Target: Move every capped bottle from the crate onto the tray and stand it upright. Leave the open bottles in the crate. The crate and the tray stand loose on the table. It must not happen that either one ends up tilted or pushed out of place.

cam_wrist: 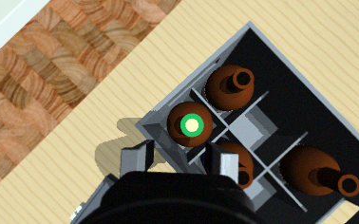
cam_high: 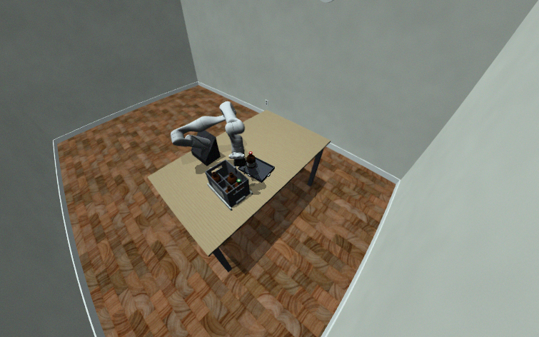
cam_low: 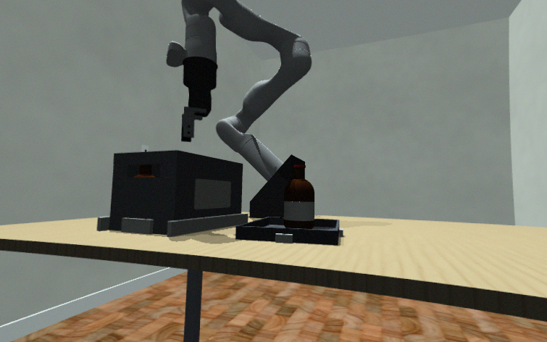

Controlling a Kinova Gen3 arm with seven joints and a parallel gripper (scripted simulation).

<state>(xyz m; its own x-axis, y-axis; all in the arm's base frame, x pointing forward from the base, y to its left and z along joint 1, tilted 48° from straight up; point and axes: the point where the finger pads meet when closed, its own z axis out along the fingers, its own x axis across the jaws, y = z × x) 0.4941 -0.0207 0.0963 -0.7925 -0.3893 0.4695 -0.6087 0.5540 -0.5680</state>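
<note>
My hand is 14 cm above the green-capped bottle and 3 cm to the left of it. Also, from my hand: black tray 24 cm to the left, 21 cm below, 7 cm behind; dark crate 14 cm below, 9 cm behind, 6 cm to the right.
</note>
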